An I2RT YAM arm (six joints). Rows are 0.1 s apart.
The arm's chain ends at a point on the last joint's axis. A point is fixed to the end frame.
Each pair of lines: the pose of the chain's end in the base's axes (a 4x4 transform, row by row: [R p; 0 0 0 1], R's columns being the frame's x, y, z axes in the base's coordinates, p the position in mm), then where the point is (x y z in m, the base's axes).
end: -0.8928 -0.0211 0.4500 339.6; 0.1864 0.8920 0.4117 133.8; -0.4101 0.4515 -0.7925 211.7; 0 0 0 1
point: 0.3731 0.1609 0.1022
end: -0.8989 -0.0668 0.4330 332.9; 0.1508 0.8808 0.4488 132.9; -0.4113 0.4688 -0.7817 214.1; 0 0 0 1
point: 0.3656 0.1637 0.1054
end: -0.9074 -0.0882 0.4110 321.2; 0.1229 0.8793 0.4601 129.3; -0.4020 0.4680 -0.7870 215.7; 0 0 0 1
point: 0.3518 0.1609 0.1066
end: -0.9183 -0.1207 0.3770 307.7; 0.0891 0.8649 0.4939 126.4; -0.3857 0.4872 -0.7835 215.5; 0 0 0 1
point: 0.3351 0.1615 0.1066
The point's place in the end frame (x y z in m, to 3 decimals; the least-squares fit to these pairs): 0.020 -0.026 0.113
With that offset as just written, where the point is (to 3 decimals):
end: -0.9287 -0.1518 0.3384 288.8; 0.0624 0.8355 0.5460 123.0; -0.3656 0.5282 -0.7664 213.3; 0 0 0 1
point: 0.312 0.164 0.106
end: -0.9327 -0.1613 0.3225 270.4; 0.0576 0.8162 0.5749 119.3; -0.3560 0.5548 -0.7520 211.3; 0 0 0 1
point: 0.292 0.164 0.105
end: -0.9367 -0.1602 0.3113 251.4; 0.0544 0.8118 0.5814 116.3; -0.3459 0.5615 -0.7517 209.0; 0 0 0 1
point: 0.272 0.162 0.103
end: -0.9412 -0.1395 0.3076 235.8; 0.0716 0.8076 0.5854 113.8; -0.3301 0.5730 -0.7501 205.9; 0 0 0 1
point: 0.255 0.160 0.100
